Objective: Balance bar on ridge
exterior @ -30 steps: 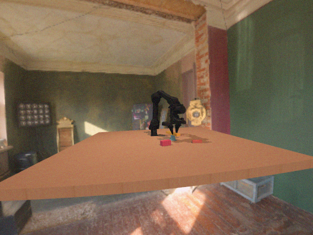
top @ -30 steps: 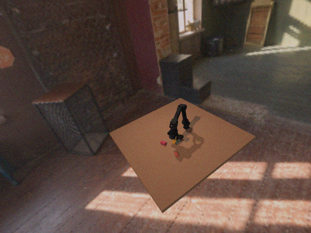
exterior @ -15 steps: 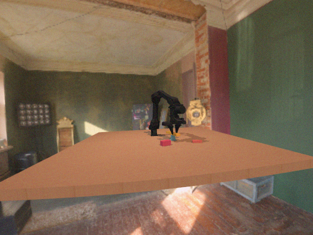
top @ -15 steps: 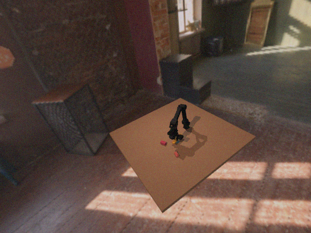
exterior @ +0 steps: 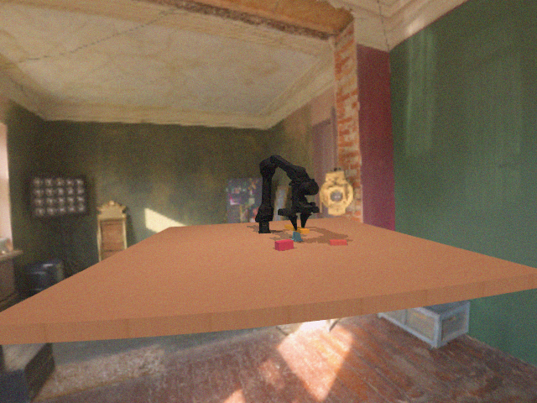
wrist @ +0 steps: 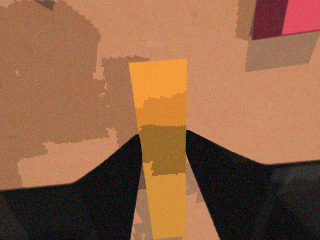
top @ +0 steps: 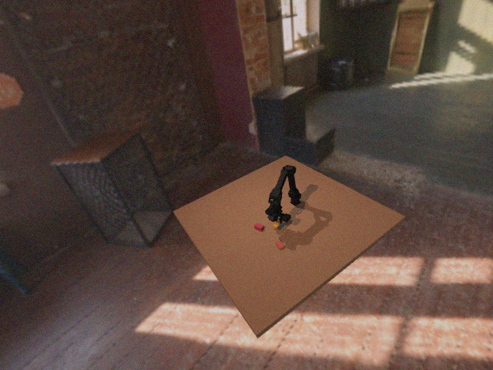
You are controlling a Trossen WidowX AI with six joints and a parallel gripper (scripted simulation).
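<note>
The bar is 30 mm behind my gripper tip and 10 mm to the right of it. The rest, counted from my gripper tip: pink-red block (120 mm ahead, 90 mm to the right, 30 mm below).
</note>
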